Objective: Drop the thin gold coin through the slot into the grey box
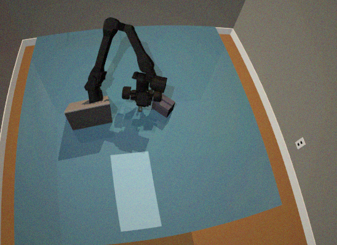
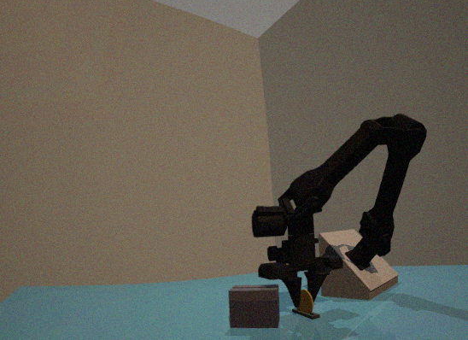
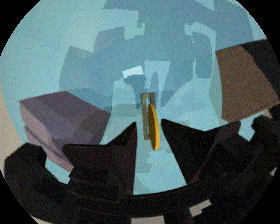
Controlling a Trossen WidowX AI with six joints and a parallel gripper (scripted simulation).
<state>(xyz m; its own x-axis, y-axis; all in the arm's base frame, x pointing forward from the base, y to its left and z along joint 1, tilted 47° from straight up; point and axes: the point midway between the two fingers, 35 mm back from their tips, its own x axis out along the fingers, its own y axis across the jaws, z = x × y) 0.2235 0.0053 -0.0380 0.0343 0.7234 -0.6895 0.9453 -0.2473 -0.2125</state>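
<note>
My gripper tip is now 1 cm below the gold coin.
</note>
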